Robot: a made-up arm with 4 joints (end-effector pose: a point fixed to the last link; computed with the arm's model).
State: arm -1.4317 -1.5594 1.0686 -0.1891
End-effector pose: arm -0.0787 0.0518 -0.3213 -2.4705 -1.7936 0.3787
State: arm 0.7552 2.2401 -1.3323 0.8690
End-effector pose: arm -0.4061 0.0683 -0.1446 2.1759 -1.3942 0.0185
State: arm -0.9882 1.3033 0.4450 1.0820
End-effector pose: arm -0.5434 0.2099 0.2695 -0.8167 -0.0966 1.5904
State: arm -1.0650 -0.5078 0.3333 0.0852
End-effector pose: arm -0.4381 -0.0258 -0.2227 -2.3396 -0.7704 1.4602
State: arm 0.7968 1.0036 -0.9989 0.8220
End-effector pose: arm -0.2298 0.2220 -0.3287 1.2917 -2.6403 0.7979
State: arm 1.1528 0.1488 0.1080 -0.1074
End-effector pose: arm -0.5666 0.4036 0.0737 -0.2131 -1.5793 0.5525
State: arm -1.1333 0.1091 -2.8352 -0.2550
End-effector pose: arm 0.1229 -0.1406 0.2833 -1.1869 0.5474 -2.5499
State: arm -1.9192 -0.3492 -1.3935 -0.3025
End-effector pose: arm -0.4267 0.1288 0.5349 0.6755 -0.7957 -2.7479
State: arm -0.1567 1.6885 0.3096 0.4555
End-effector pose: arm -0.3410 0.2639 0.4099 -0.0928 -0.0031 1.4683
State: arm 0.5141 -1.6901 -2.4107 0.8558
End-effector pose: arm 0.0404 0.1515 0.4235 0.4837 0.2235 -1.4164
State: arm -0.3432 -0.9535 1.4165 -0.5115
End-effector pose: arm -0.0097 0.6223 0.0404 -1.2704 -0.6937 -0.6520
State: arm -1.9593 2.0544 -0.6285 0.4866
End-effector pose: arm -0.1953 0.5001 0.3398 -0.6319 0.5622 0.6753
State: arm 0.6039 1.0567 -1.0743 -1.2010
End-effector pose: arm -0.4608 0.0750 0.4099 -0.0864 -0.7082 1.9708
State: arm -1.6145 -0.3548 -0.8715 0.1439
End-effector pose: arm -0.4259 -0.0816 0.4226 0.9815 -0.0775 -2.8672
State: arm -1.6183 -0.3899 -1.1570 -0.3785
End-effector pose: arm -0.5286 -0.0120 0.3878 1.2312 -0.3828 -2.6626
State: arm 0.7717 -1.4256 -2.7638 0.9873
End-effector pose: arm 0.1168 0.3034 0.4326 0.1205 0.2114 -1.3664
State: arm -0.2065 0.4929 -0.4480 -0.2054
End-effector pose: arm -0.5714 0.1762 0.1227 -0.8071 -0.7525 1.7185
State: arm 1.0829 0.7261 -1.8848 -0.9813
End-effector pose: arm -0.2998 -0.0539 -0.1947 0.1494 -2.4579 1.6029
